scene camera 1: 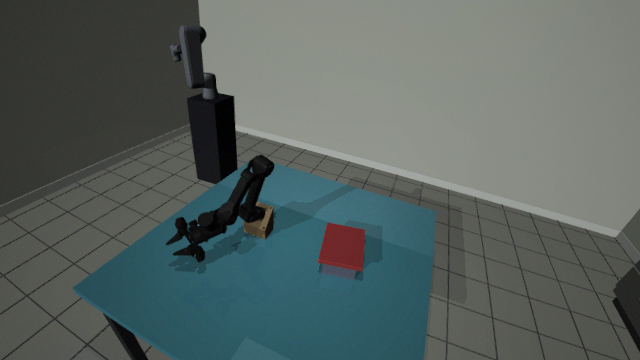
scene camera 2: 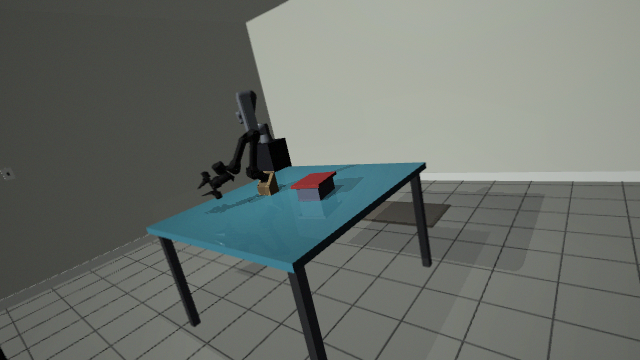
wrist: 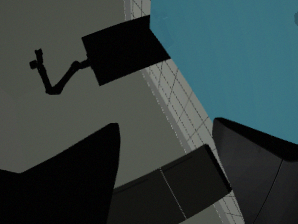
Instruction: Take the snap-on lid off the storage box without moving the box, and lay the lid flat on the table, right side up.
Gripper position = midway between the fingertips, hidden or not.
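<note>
Scene camera 1 gives me my gripper [scene camera 1: 169,249], and it gives me a lid [scene camera 1: 343,246] too. In the wrist view I see my gripper again [wrist: 167,129], while the lid is out of frame in the wrist view.
</note>
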